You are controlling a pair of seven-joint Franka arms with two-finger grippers.
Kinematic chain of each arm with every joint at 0, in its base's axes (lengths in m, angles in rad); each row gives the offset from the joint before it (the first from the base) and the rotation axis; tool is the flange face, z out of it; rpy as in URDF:
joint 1: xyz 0 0 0.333 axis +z
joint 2: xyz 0 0 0 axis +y
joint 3: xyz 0 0 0.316 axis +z
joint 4: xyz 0.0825 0 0 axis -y
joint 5: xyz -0.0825 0 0.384 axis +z
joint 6: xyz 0 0 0 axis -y
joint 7: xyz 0.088 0 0 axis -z
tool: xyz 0 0 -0.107 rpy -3.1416 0 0
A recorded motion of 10 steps. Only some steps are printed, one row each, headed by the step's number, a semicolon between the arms.
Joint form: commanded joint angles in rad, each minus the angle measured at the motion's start. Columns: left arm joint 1, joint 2, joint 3, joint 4, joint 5, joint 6, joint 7; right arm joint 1, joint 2, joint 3, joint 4, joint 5, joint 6, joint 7.
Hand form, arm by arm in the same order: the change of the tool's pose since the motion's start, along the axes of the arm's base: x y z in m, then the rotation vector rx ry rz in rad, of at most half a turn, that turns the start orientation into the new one. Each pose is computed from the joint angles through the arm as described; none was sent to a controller.
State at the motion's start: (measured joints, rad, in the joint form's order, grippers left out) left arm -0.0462 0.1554 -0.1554 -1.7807 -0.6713 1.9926 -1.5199; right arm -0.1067 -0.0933 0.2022 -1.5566 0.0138 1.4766 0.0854
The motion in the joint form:
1: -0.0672 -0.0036 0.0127 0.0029 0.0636 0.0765 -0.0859; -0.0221 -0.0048 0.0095 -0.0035 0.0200 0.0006 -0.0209
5: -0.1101 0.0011 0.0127 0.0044 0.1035 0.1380 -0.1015; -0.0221 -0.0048 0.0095 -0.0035 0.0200 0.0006 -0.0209
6: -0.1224 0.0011 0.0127 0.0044 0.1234 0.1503 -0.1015; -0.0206 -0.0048 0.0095 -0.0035 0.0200 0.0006 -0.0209
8: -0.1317 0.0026 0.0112 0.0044 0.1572 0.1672 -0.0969; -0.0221 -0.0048 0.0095 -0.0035 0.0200 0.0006 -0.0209
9: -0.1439 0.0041 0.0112 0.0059 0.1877 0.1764 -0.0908; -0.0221 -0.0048 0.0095 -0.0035 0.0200 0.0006 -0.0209
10: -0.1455 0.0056 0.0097 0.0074 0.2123 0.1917 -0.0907; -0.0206 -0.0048 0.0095 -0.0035 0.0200 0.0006 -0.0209
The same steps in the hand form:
1: -0.0016 -0.0258 0.0069 0.0580 -0.0334 0.0373; -0.0010 -0.0037 0.0008 0.0178 -0.0001 0.0103
5: -0.0027 -0.0469 0.0088 0.0895 -0.0850 0.0275; -0.0010 -0.0037 0.0008 0.0178 -0.0001 0.0103
6: -0.0039 -0.0529 0.0094 0.1056 -0.1020 0.0145; -0.0011 -0.0029 0.0008 0.0178 -0.0001 0.0118
8: -0.0042 -0.0574 0.0094 0.1334 -0.1287 -0.0039; -0.0010 -0.0037 0.0008 0.0178 -0.0001 0.0103
9: -0.0054 -0.0634 0.0095 0.1583 -0.1505 -0.0281; -0.0010 -0.0037 0.0008 0.0178 -0.0001 0.0103
10: -0.0041 -0.0639 0.0104 0.1773 -0.1719 -0.0329; -0.0011 -0.0029 0.0008 0.0178 -0.0001 0.0118

